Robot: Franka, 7 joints.
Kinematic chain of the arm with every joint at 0, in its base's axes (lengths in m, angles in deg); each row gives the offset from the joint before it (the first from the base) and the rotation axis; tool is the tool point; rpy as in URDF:
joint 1: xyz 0 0 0.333 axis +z
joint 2: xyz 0 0 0 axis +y
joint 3: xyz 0 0 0.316 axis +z
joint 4: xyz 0.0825 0 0 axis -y
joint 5: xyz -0.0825 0 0.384 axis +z
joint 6: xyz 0 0 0 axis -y
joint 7: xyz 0.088 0 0 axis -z
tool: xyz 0 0 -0.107 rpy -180 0 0
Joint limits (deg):
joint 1: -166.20..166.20
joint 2: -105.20..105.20
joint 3: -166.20..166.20
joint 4: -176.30..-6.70
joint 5: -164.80..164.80
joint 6: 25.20..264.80
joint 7: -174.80..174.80
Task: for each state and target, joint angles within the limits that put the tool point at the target. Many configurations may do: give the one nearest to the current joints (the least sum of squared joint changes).
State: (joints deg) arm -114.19 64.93 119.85 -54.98 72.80 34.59 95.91
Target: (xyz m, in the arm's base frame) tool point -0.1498 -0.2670 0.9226
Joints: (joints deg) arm -134.22 55.81 143.64 -49.20 76.08 31.53 95.91
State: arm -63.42 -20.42 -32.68 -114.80 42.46 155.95 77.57
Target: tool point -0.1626 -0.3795 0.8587
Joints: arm -65.47 -34.80 -27.56 -106.87 41.95 157.17 77.57
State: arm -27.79 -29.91 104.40 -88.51 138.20 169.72 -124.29
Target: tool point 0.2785 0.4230 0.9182
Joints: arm -37.47 -15.22 82.33 -63.14 133.90 170.71 -124.29
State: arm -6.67 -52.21 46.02 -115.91 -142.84 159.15 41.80
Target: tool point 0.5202 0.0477 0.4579
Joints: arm -26.93 -9.05 29.39 -126.46 -143.64 153.51 41.80
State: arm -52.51 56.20 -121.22 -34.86 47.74 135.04 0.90
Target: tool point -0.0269 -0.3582 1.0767
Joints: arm -44.29 43.54 -143.89 -50.16 45.62 129.51 0.90
